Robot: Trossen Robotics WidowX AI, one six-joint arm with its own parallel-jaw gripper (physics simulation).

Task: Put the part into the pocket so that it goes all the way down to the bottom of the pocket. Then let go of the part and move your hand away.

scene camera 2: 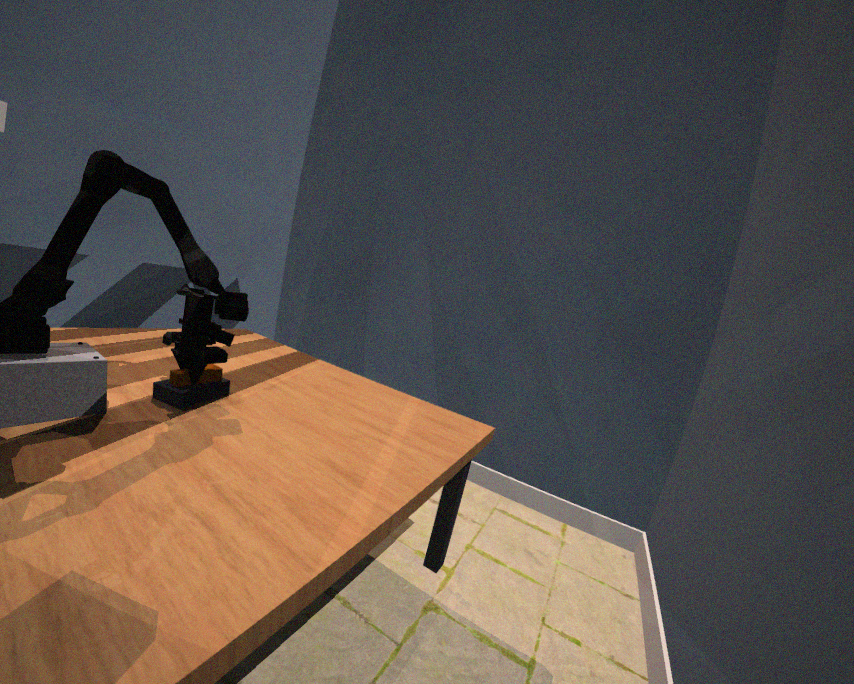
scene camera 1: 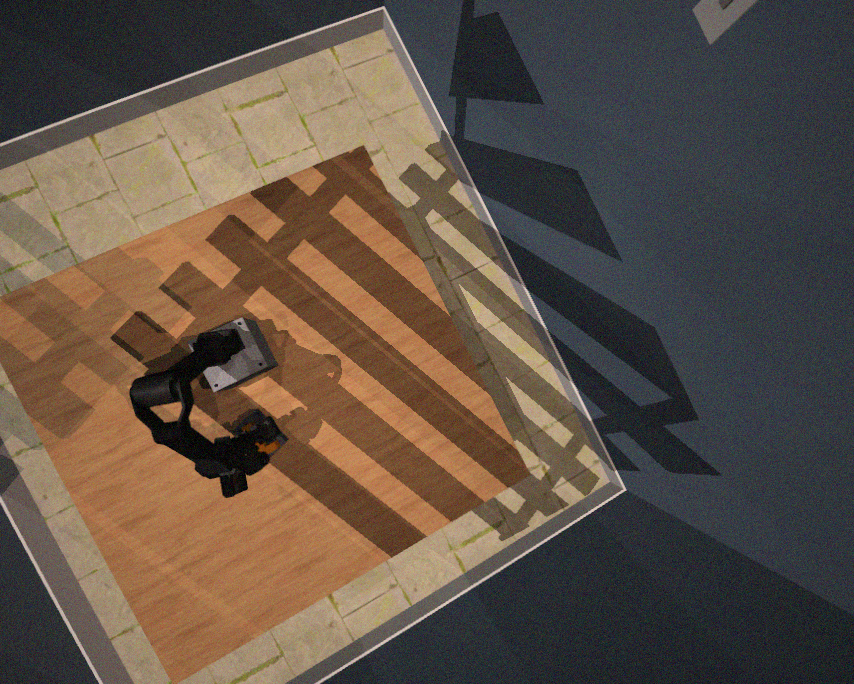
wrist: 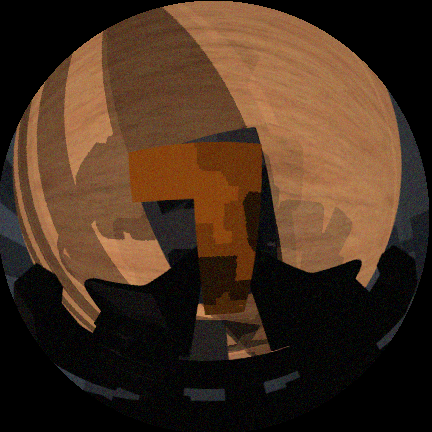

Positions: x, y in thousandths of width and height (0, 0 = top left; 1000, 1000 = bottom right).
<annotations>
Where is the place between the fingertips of my gripper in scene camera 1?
At 300, 635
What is my gripper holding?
An orange L-shaped part.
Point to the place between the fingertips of my gripper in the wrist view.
513, 578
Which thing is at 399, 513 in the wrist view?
A dark pocket block.
</annotations>
